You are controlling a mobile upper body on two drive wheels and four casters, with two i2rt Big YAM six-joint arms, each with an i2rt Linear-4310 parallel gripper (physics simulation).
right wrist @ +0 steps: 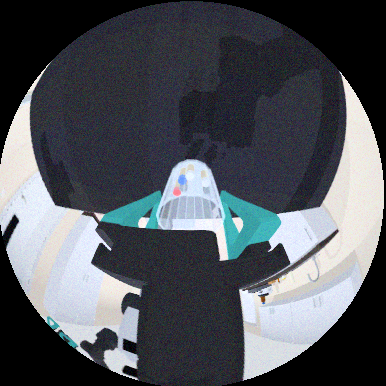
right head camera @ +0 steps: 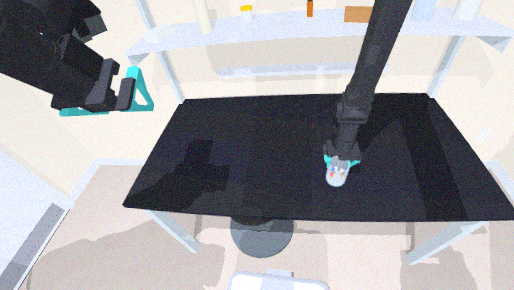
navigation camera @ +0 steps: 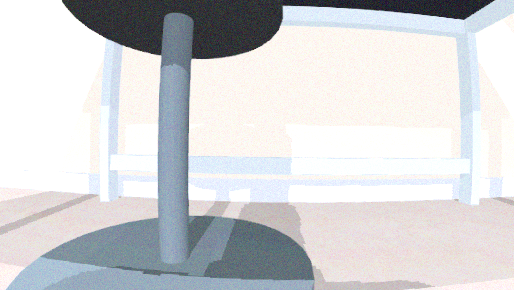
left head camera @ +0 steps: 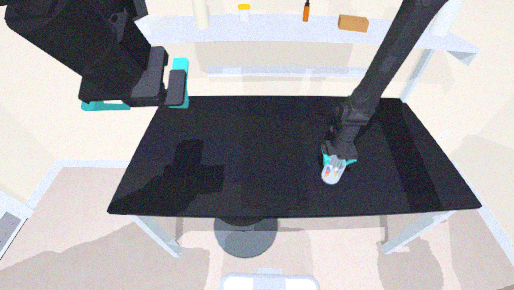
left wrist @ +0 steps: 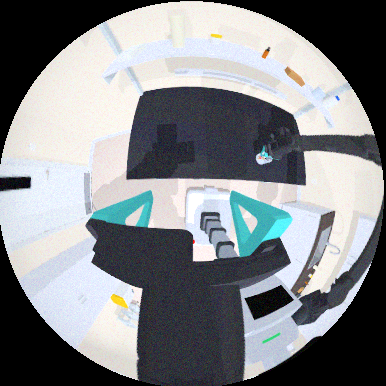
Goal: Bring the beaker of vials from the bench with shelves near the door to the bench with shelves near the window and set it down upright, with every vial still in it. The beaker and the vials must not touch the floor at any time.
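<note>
The clear beaker (left head camera: 331, 175) (right head camera: 336, 179) (left wrist: 263, 159) (right wrist: 196, 192) looks upright, with several vials inside; red, blue and white caps show. My right gripper (left head camera: 340, 160) (right head camera: 343, 160) is shut on the beaker, one teal finger on each side. The beaker appears slightly above the black bench top (left head camera: 260, 140) (right head camera: 270, 140) (left wrist: 215, 115) (right wrist: 125, 100), with the gripper's shadow beyond it in the right wrist view. My left gripper (left head camera: 150, 104) (right head camera: 122, 109) (left wrist: 190, 194) is open and empty, high at the picture's left. The frames do not show which bench this is.
A shelf (left head camera: 275, 31) (right head camera: 290, 30) above the bench holds a yellow-capped jar (left head camera: 244, 13), an orange bottle (left head camera: 306, 12) and a brown block (left head camera: 353, 23). A round-based stool (left head camera: 245, 242) (navigation camera: 175, 150) stands under the bench's front edge, close before the navigation camera.
</note>
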